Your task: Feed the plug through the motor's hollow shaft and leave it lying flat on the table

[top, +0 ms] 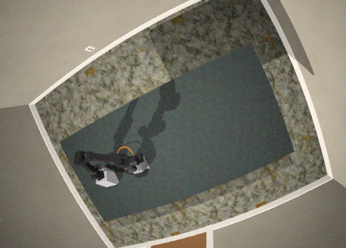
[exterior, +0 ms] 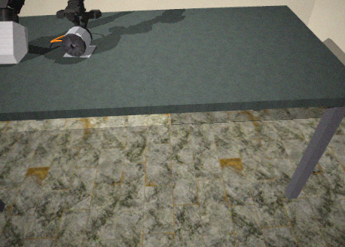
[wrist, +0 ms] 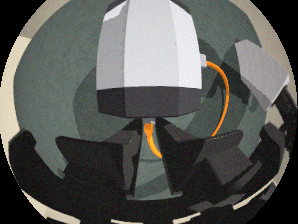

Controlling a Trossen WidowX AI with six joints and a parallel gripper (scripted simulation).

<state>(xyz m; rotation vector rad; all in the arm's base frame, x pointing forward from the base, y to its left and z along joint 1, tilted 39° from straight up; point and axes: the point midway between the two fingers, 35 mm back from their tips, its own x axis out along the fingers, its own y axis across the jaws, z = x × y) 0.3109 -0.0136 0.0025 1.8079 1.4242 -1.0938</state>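
Now: hand 20 mm to the left of the grey plug and 30 mm above it.
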